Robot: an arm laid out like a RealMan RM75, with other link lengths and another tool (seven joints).
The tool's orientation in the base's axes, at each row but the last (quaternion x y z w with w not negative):
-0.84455, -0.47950, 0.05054, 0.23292
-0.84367, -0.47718, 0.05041, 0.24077
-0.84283, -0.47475, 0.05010, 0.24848
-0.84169, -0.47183, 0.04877, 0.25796
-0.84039, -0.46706, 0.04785, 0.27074
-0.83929, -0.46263, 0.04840, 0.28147
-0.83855, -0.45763, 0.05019, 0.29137
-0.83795, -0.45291, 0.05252, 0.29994
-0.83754, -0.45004, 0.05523, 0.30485
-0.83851, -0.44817, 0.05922, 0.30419
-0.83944, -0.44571, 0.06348, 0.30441
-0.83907, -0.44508, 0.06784, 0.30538
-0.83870, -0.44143, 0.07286, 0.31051
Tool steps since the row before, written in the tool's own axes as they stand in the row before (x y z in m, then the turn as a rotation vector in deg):
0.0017, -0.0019, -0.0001, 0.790, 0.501, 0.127
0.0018, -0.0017, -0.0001, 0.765, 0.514, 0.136
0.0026, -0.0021, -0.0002, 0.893, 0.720, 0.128
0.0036, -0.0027, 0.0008, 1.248, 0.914, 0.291
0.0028, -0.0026, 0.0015, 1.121, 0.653, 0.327
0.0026, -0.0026, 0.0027, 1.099, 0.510, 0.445
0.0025, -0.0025, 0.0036, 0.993, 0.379, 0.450
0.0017, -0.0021, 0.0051, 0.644, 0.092, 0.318
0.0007, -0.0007, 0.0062, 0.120, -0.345, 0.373
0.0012, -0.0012, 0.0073, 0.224, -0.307, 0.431
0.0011, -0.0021, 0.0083, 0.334, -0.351, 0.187
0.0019, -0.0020, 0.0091, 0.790, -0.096, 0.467
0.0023, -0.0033, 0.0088, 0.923, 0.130, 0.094
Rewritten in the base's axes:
-0.0006, 0.0022, 0.0012, 0.777, 0.486, -0.225
-0.0003, 0.0022, 0.0011, 0.771, 0.463, -0.242
-0.0001, 0.0030, 0.0015, 1.003, 0.478, -0.312
-0.0004, 0.0044, 0.0012, 1.295, 0.750, -0.489
-0.0009, 0.0040, 0.0005, 1.013, 0.771, -0.411
-0.0014, 0.0043, -0.0004, 0.854, 0.863, -0.439
-0.0017, 0.0046, -0.0012, 0.694, 0.834, -0.393
-0.0024, 0.0045, -0.0027, 0.329, 0.616, -0.191
-0.0024, 0.0037, -0.0045, -0.315, 0.408, -0.086
-0.0029, 0.0048, -0.0050, -0.248, 0.500, -0.136
-0.0040, 0.0055, -0.0053, -0.121, 0.494, 0.103
-0.0038, 0.0064, -0.0059, 0.222, 0.874, -0.196
-0.0044, 0.0072, -0.0047, 0.607, 0.714, -0.011

